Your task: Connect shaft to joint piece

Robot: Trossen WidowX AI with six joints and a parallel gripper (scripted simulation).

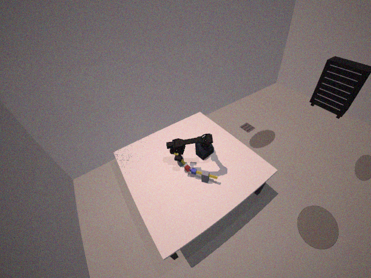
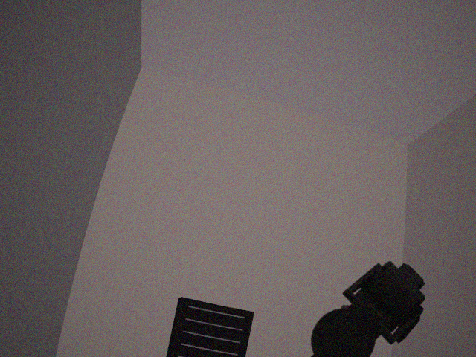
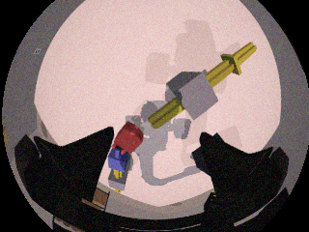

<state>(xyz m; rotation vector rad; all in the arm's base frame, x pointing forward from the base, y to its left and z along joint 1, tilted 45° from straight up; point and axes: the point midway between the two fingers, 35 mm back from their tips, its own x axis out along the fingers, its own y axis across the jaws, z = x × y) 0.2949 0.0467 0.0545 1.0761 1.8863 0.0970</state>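
The red square joint piece is 2 cm behind my gripper tip, 8 cm to the left of it and 8 cm below it.
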